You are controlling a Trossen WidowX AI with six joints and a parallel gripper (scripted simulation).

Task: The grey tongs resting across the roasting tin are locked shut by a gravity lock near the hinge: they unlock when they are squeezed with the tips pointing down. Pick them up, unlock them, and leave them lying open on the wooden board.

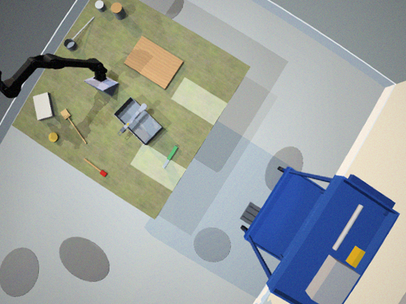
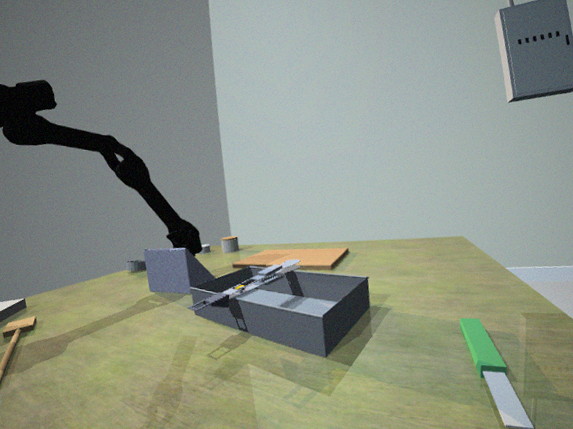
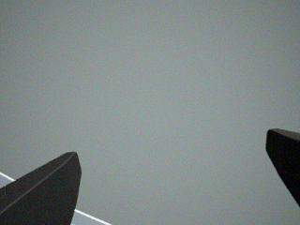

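Right now my gripper tip is 660 mm short of the yellow lock piece, 410 mm above it and 90 mm to the right of it. Also, from my gripper tip: pale block (470 mm below, 60 mm to the right); then red-headed tool (570 mm ahead, 470 mm below, 300 mm to the right); then roasting tin (710 mm ahead, 450 mm below, 140 mm to the left).
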